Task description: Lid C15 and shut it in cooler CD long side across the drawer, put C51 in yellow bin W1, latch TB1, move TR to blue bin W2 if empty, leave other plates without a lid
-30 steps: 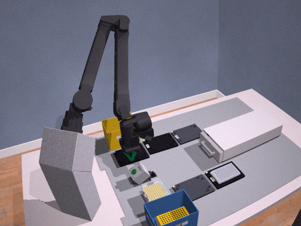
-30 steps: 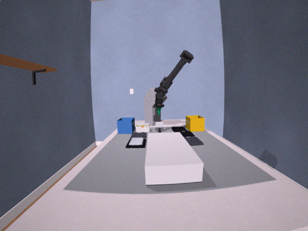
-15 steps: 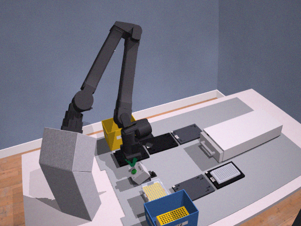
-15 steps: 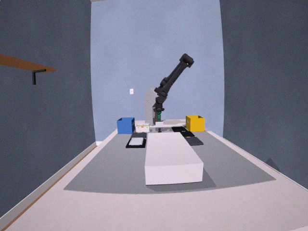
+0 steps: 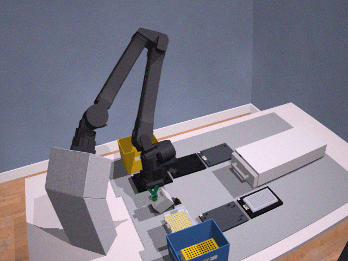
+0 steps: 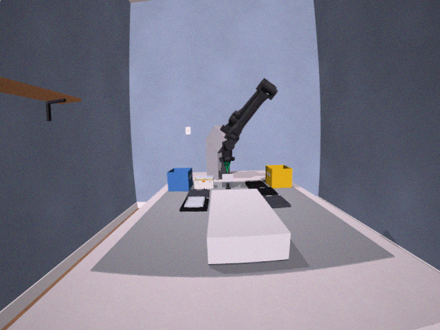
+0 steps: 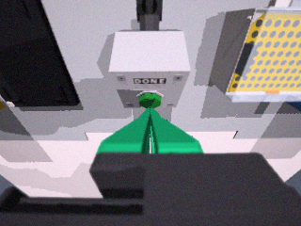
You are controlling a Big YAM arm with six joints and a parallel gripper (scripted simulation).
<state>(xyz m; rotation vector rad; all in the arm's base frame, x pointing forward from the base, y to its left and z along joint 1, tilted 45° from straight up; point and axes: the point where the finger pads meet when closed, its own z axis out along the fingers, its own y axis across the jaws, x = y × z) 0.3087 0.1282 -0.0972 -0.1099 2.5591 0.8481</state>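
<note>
The green key DONE lies 30 mm below my hand. From my hand the other things lie so: blue bin W2: 120 mm ahead, 290 mm to the right, 60 mm below; tip box TB1: 80 mm ahead, 140 mm to the right, 50 mm below; tip rack TR: 120 mm ahead, 310 mm to the right, 50 mm below.
</note>
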